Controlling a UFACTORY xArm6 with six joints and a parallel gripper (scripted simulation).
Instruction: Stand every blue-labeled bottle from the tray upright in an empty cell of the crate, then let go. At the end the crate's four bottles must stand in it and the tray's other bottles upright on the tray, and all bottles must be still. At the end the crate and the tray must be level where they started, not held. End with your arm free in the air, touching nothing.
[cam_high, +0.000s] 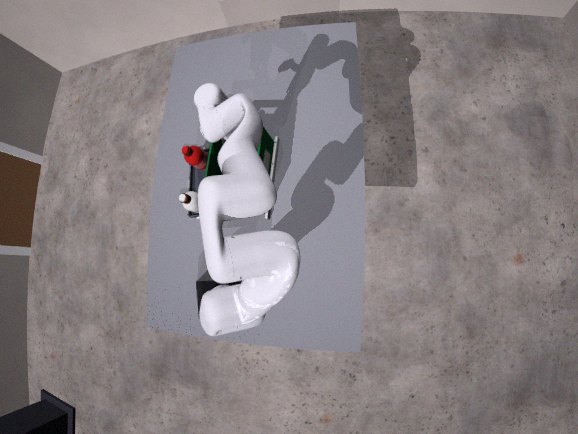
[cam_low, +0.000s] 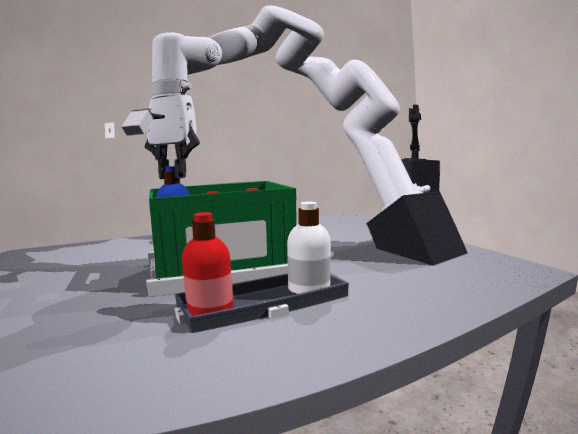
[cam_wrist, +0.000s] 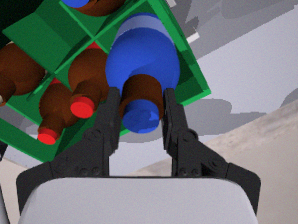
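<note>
Right now my hand is 70 mm above the blue-labeled bottle. Round my hand: red bottle: 40 mm behind, 250 mm to the left, 130 mm below; white bottle: 220 mm behind, 220 mm to the left, 130 mm below; green crate: 90 mm behind, 40 mm to the left, 130 mm below.
</note>
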